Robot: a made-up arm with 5 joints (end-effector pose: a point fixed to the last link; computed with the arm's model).
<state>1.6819 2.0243 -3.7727 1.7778 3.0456</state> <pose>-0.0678 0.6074 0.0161 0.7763 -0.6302 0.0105 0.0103</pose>
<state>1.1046 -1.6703 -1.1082 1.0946 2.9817</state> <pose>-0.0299 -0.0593 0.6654 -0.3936 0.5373 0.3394 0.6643</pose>
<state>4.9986 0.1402 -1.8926 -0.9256 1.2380</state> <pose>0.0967 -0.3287 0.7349 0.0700 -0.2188 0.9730 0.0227</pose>
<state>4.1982 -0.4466 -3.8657 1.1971 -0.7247</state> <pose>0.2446 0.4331 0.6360 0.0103 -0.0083 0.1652 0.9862</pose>
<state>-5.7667 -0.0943 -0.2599 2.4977 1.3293</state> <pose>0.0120 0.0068 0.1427 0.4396 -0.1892 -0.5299 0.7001</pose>
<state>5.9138 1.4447 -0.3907 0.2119 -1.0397</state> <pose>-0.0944 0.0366 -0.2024 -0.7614 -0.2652 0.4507 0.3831</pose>
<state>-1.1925 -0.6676 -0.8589 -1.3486 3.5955</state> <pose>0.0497 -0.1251 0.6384 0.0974 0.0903 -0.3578 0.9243</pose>
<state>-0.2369 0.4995 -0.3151 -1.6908 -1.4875</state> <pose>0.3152 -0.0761 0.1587 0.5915 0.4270 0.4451 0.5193</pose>
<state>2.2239 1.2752 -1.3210 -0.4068 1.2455</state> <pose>-0.3047 0.3982 -0.1830 -0.8602 -0.4579 0.0366 0.2214</pose>
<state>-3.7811 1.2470 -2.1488 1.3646 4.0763</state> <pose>-0.4635 0.3447 -0.1039 -0.6871 0.6894 -0.2268 0.0337</pose>
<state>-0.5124 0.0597 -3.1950 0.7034 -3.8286</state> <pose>-0.0010 0.0006 0.9351 -0.0303 0.3461 -0.5292 0.7741</pose>
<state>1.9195 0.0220 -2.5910 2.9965 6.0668</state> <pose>-0.0710 0.1953 0.5543 0.4710 0.8563 -0.1397 0.1596</pose>
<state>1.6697 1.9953 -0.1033 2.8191 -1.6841</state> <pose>-0.0025 0.0248 0.1946 -0.0748 0.7027 0.7075 0.0051</pose>
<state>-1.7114 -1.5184 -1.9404 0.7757 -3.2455</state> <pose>0.0626 0.4423 0.7113 0.1636 0.1577 -0.7674 0.5995</pose>
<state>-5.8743 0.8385 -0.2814 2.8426 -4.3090</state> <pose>0.0271 0.0117 0.1801 -0.0913 0.0908 -0.3672 0.9212</pose>
